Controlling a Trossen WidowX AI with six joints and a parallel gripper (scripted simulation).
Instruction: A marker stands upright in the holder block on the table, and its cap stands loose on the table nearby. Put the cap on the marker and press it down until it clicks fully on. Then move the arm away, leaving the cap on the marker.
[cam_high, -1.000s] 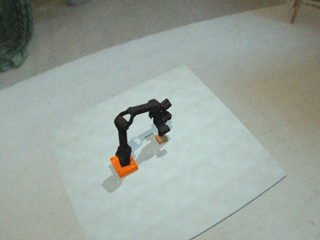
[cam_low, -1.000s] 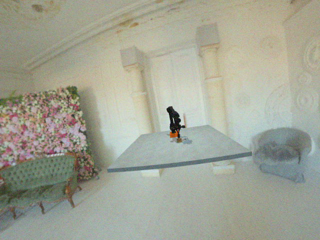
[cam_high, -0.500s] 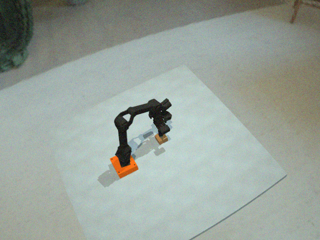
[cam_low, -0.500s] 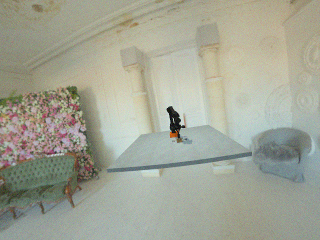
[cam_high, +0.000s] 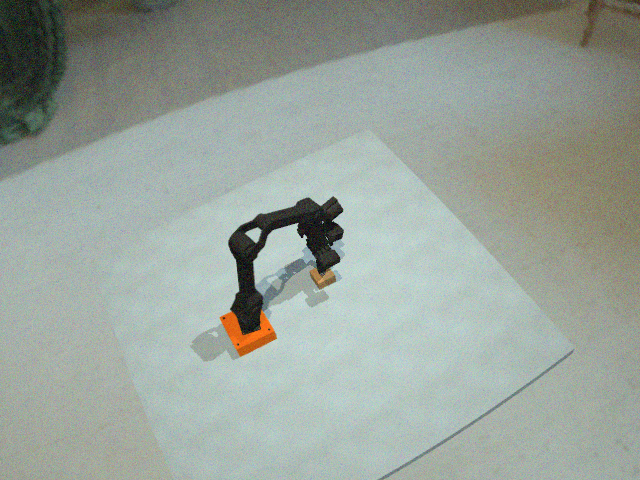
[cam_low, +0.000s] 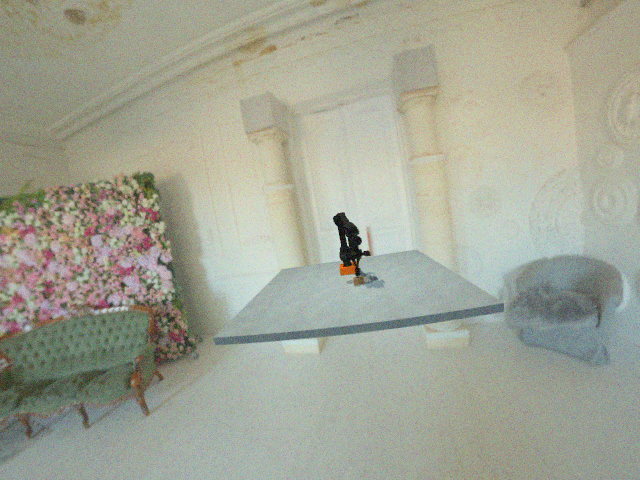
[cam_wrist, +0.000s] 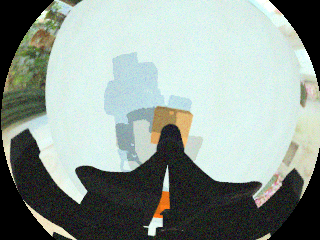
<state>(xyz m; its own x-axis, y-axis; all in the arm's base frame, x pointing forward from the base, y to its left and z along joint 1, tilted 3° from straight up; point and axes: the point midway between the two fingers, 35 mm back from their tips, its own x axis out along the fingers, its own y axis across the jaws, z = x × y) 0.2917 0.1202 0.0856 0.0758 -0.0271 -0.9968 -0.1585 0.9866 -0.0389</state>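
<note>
Now: the marker cap 2 cm below my gripper tip and 1 cm behind it.
</note>
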